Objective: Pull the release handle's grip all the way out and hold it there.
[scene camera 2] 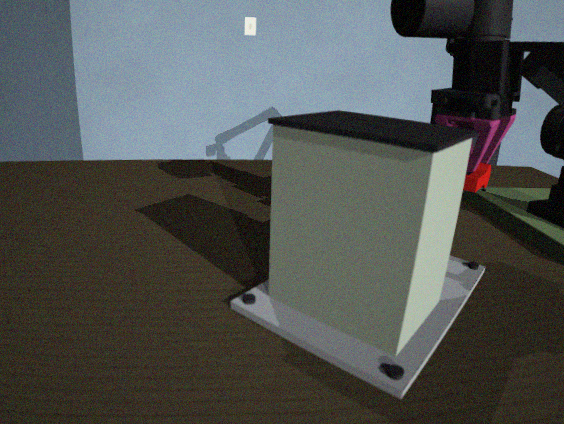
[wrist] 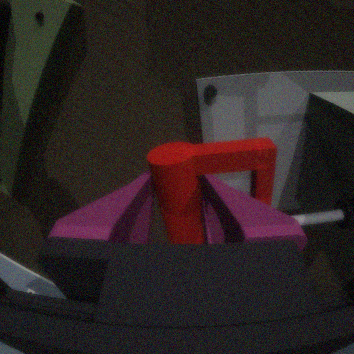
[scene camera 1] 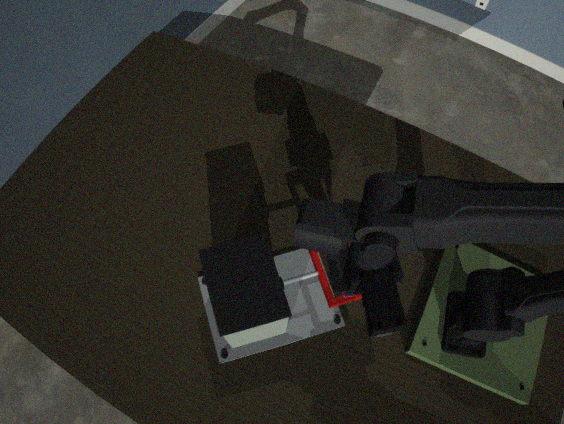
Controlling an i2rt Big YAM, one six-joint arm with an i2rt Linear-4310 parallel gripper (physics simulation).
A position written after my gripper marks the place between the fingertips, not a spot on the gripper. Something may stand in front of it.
Note:
I see my gripper (scene camera 2: 469,177), a red release handle grip (scene camera 1: 332,302) and a grey base plate (scene camera 1: 311,315).
The red release handle grip also shows in the wrist view (wrist: 175,167). My gripper also shows in the wrist view (wrist: 176,177). The grey base plate is seen too in the wrist view (wrist: 274,104).

